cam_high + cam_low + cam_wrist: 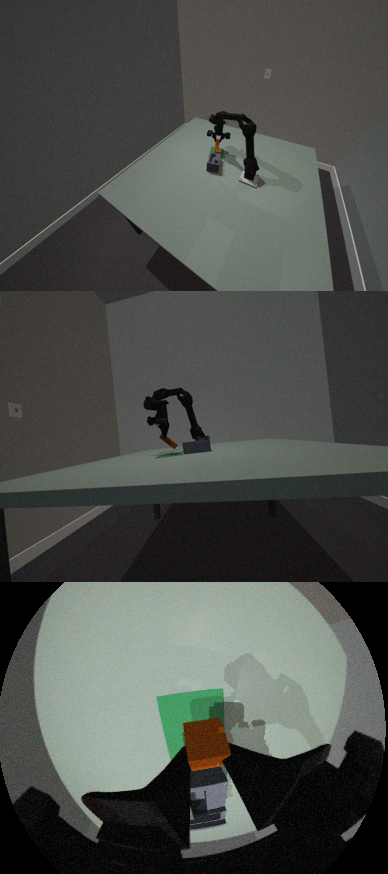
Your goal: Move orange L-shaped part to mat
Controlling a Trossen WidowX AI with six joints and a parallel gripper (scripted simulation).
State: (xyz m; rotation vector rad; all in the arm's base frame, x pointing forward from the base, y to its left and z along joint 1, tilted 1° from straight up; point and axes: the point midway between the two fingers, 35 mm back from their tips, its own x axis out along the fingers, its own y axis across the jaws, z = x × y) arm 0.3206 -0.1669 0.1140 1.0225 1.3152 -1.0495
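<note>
My gripper tip is 10 mm past the green mat, 20 mm to the right of it and 110 mm above it. From my gripper tip the other things lie so: orange L-shaped part 20 mm behind, 30 mm to the left, 30 mm below.
</note>
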